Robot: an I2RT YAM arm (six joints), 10 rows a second.
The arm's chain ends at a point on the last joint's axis. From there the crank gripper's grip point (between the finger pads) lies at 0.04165 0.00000 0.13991 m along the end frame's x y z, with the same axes.
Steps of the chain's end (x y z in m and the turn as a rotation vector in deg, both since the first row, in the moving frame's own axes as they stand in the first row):
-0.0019 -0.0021 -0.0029 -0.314 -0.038 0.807
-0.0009 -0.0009 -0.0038 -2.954 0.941 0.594
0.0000 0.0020 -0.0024 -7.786 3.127 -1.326
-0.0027 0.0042 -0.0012 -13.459 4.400 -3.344
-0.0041 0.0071 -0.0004 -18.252 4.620 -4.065
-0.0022 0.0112 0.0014 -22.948 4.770 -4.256
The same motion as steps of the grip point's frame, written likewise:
-0.0020 -0.0007 -0.0029 -0.314 -0.038 0.807
0.0014 0.0067 -0.0047 -2.954 0.941 0.594
0.0078 0.0197 -0.0061 -7.786 3.127 -1.326
0.0087 0.0336 -0.0083 -13.459 4.400 -3.344
0.0083 0.0470 -0.0107 -18.252 4.620 -4.065
0.0109 0.0615 -0.0129 -22.948 4.770 -4.256

